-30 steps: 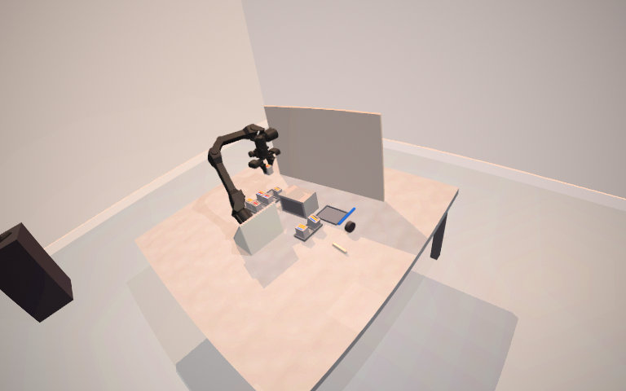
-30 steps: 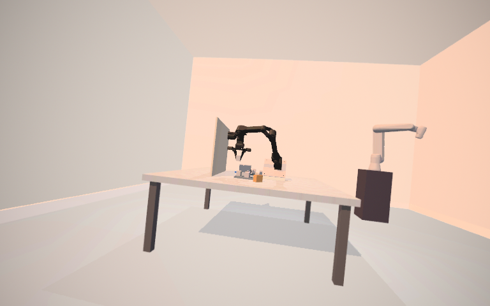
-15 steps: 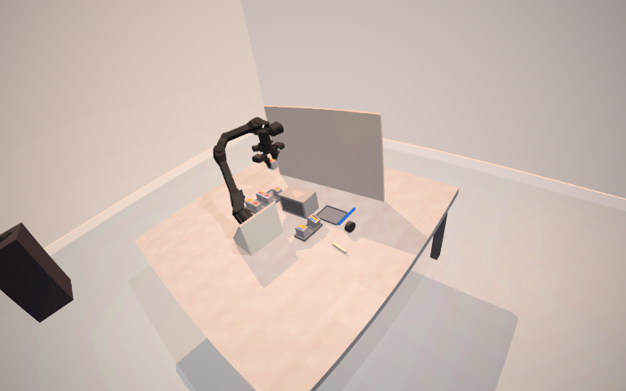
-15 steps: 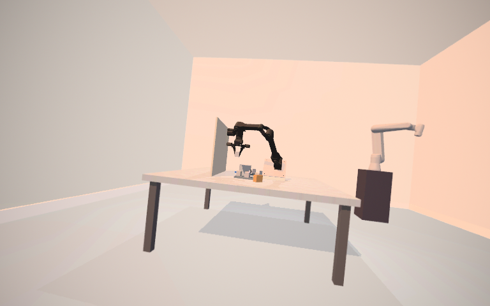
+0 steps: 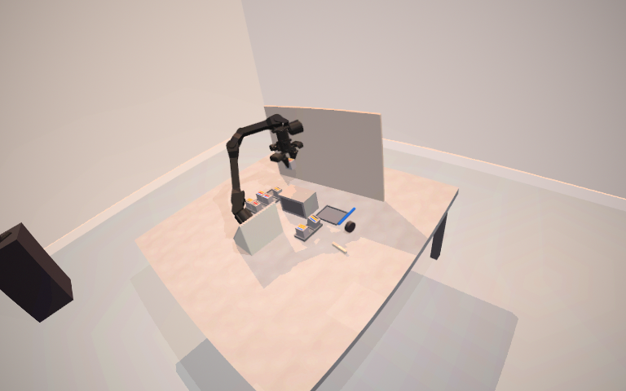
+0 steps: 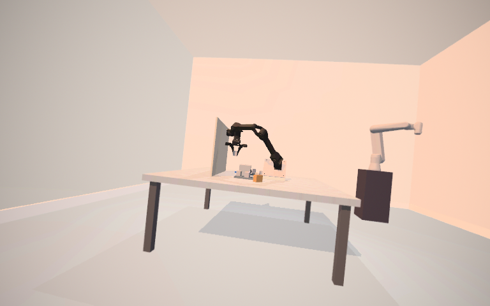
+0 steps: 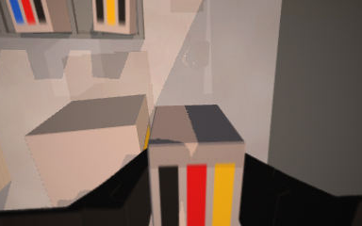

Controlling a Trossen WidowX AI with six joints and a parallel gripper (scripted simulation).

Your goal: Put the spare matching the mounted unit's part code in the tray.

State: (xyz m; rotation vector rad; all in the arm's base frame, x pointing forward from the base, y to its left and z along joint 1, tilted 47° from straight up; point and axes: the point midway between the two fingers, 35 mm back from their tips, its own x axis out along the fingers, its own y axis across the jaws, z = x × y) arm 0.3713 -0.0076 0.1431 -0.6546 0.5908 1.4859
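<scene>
Now: the grey tray 4 cm behind my gripper tip, 27 cm to the right of it and 18 cm below it. From my gripper tip the other things lie so: tall grey panel (15 cm ahead, 8 cm to the right, 4 cm above); then mounted unit (8 cm behind, 10 cm to the right, 13 cm below); then spare block (2 cm above).
</scene>
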